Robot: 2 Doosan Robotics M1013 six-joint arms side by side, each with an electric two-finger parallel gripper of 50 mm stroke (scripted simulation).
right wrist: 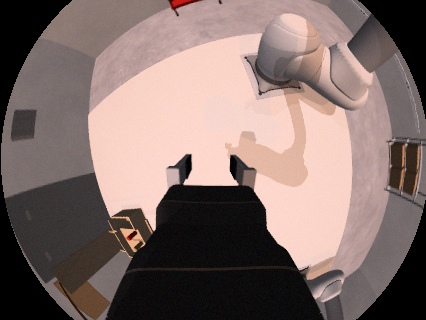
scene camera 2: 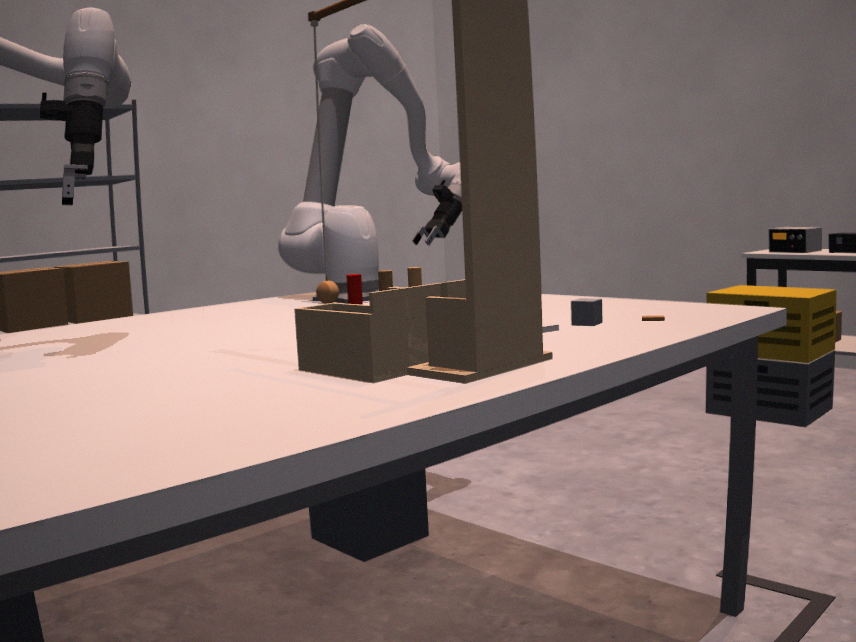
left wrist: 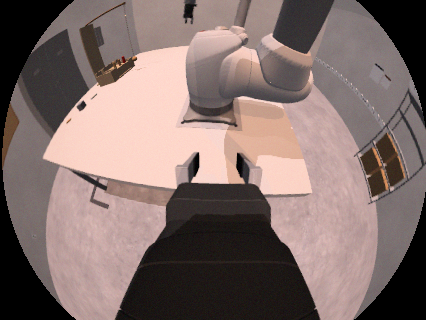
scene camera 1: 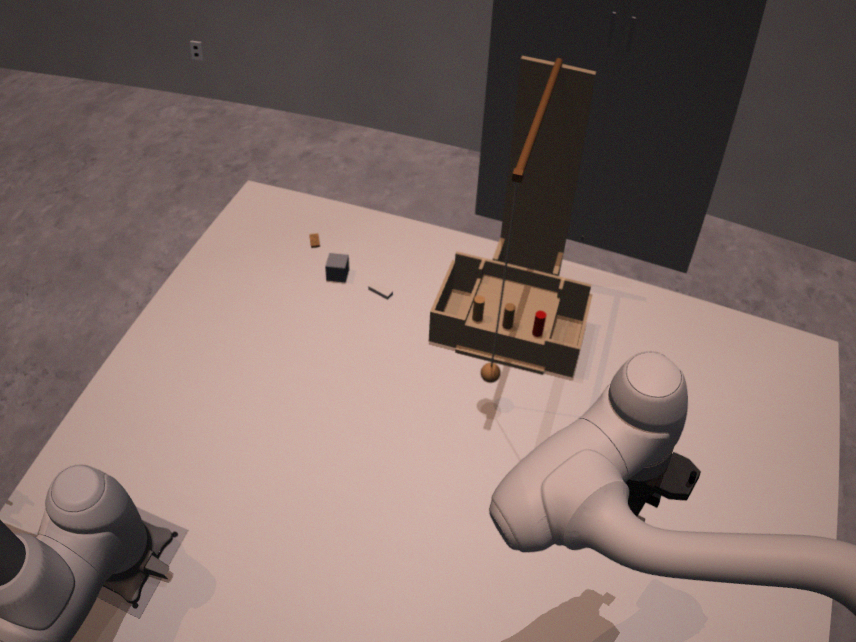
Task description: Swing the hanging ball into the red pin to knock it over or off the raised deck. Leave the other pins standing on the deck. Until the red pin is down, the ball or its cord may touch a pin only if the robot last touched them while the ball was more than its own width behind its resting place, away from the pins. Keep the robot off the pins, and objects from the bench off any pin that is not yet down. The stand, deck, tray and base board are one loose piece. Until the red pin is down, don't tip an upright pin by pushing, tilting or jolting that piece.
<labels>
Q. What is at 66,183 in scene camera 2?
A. The right gripper.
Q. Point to a tall stand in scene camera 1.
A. At 544,200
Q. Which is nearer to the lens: the dark cube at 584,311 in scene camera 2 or the tall stand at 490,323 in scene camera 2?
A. The tall stand.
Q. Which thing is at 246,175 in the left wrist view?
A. The left gripper.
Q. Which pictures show the left gripper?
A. Scene camera 2 and the left wrist view only.
</labels>
